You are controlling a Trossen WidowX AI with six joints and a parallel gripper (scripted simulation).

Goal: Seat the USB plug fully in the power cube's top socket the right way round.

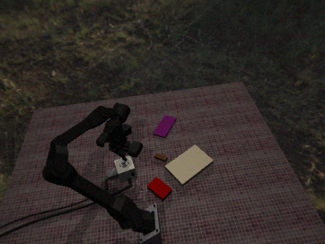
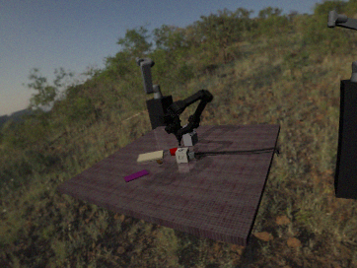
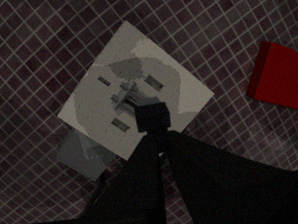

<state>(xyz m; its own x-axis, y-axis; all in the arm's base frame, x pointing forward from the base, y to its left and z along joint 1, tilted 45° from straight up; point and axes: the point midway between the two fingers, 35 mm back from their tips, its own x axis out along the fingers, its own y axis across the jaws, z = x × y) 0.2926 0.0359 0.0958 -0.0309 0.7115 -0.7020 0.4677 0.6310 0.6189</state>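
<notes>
Right now the dark USB plug is 2 cm below my gripper tip. Round my gripper tip: cream flat panel (1 cm ahead, 29 cm to the right, 13 cm below); small brown block (7 cm ahead, 16 cm to the right, 13 cm below); red block (10 cm behind, 14 cm to the right, 12 cm below).
</notes>
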